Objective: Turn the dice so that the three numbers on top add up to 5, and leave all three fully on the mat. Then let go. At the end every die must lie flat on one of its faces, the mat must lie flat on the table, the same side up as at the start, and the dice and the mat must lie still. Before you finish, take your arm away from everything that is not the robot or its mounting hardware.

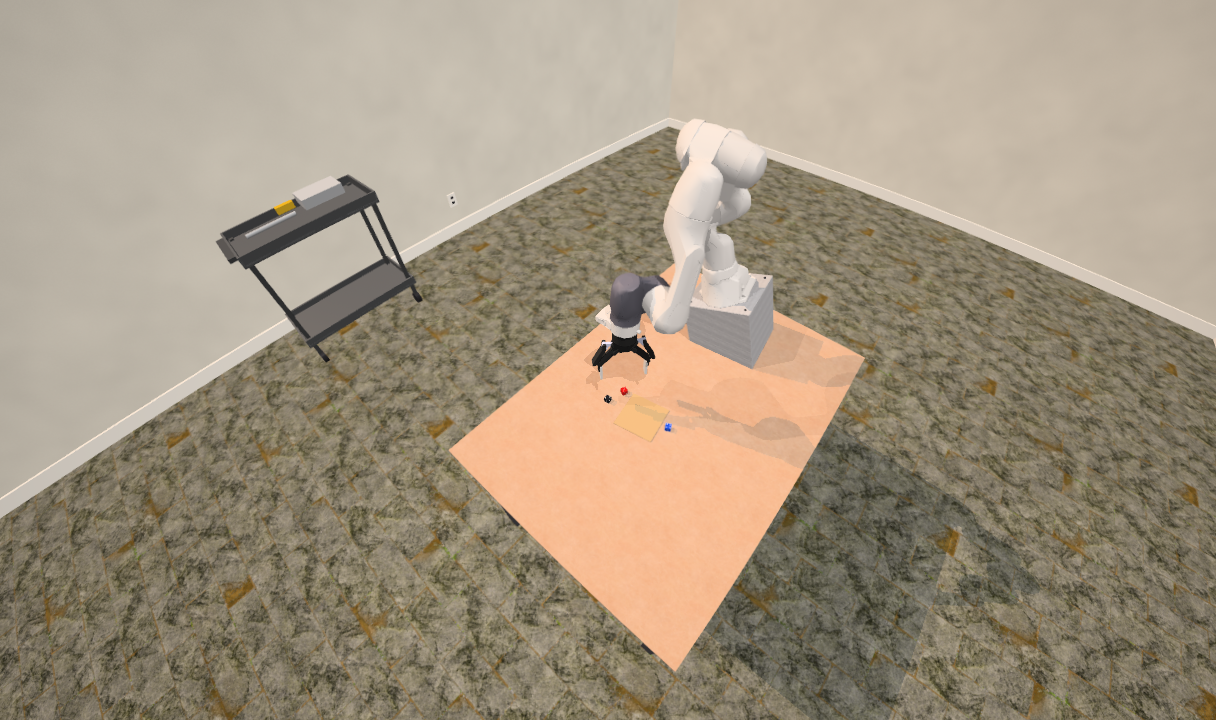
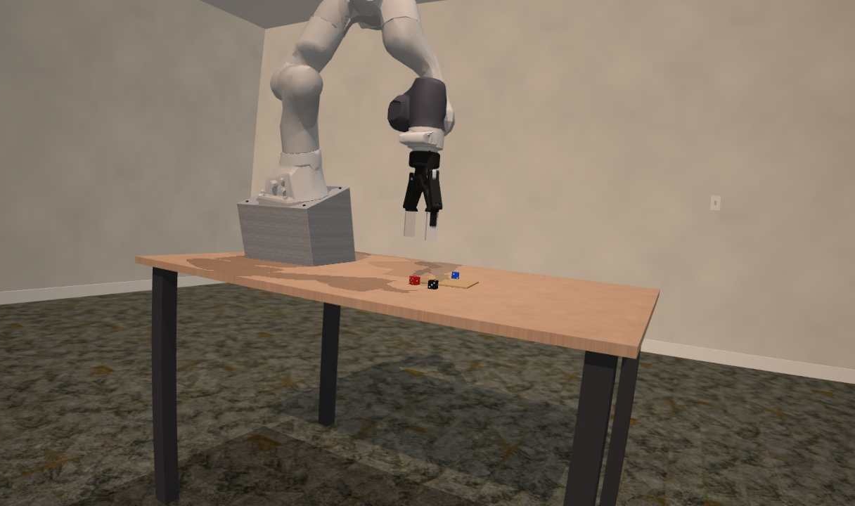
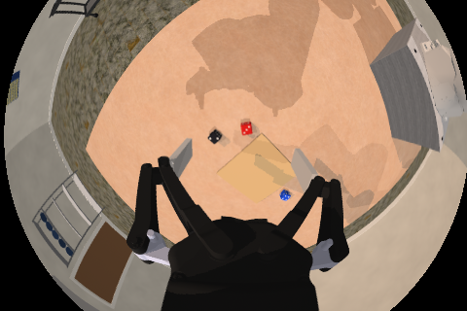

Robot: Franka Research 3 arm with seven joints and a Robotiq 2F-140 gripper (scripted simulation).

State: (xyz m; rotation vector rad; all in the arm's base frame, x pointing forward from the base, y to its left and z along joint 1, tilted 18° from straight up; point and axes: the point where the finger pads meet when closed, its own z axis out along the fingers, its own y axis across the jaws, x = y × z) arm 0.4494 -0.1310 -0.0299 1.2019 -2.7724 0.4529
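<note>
My gripper is now 110 mm above the red die. Round my hand: blue die 20 mm ahead, 210 mm to the left, 110 mm below; black die 60 mm ahead, 20 mm to the right, 110 mm below; tan mat 40 mm ahead, 110 mm to the left, 120 mm below.
</note>
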